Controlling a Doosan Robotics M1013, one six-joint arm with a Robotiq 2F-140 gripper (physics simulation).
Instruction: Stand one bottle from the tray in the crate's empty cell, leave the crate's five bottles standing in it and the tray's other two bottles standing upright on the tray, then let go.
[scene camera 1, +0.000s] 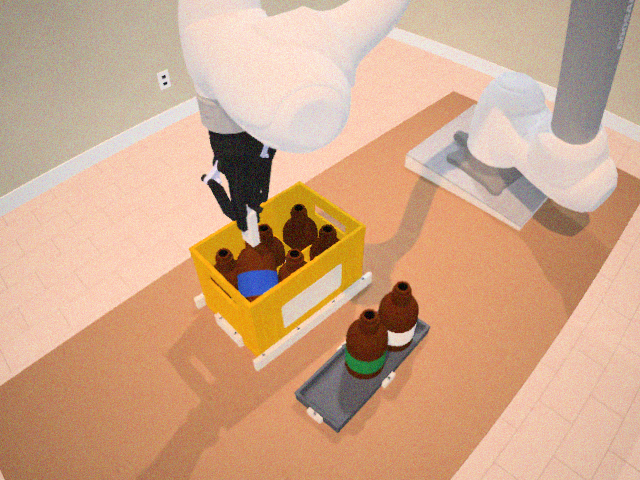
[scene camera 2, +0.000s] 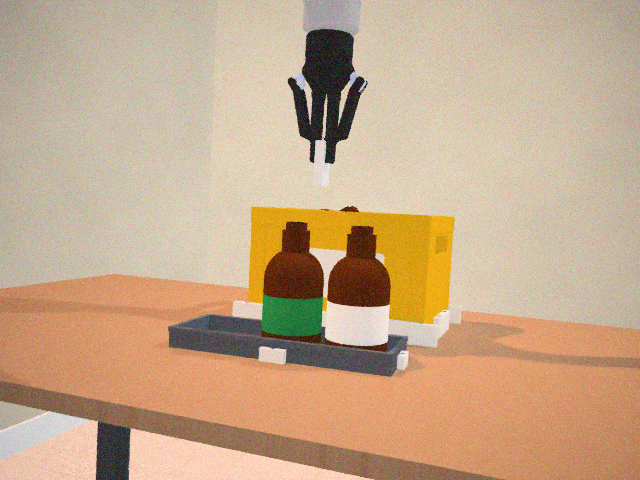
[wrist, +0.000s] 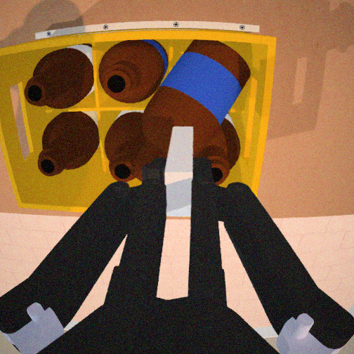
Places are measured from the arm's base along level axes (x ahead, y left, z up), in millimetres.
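Pixels of known places: gripper, fingertip midpoint: (scene camera 1: 251, 240) (scene camera 2: 320, 185); arm's base at its link origin: (scene camera 1: 489, 164).
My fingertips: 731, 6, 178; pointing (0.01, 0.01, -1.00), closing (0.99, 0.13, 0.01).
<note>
Ahead of a thing's pixels: the offset from my fingertips to its top centre, as dx, dy, dz. Level surfaces: height alone.
The yellow crate @[-60, -14, -39] (scene camera 1: 266, 325) (scene camera 2: 408, 258) (wrist: 268, 100) holds several brown bottles standing in cells, such as one bottle @[-143, -64, -51] (scene camera 1: 299, 229) (wrist: 70, 77). A blue-labelled bottle @[-2, -3, -30] (scene camera 1: 257, 283) (wrist: 202, 87) is tilted in the crate's corner cell, leaning diagonally towards the neighbouring bottles; the fingers partly hide its upper end in the wrist view. My gripper (scene camera 1: 251, 227) (scene camera 2: 321, 165) (wrist: 182, 144) is shut and empty, its tips together above the crate near that bottle's upper end. The green-labelled bottle @[-84, +215, -54] (scene camera 1: 366, 341) (scene camera 2: 292, 279) and white-labelled bottle @[-168, +206, -54] (scene camera 1: 399, 312) (scene camera 2: 358, 279) stand upright on the dark tray @[-84, +219, -188] (scene camera 1: 320, 395) (scene camera 2: 217, 343).
Pale strips (scene camera 1: 315, 322) (scene camera 2: 413, 333) (wrist: 140, 28) edge the crate's foot. Small pale blocks (scene camera 1: 314, 414) (scene camera 2: 272, 354) sit against the tray. The robot's base plate (scene camera 1: 429, 165) stands at the far side of the brown table @[dz -214] (scene camera 1: 113, 372) (scene camera 2: 465, 403).
</note>
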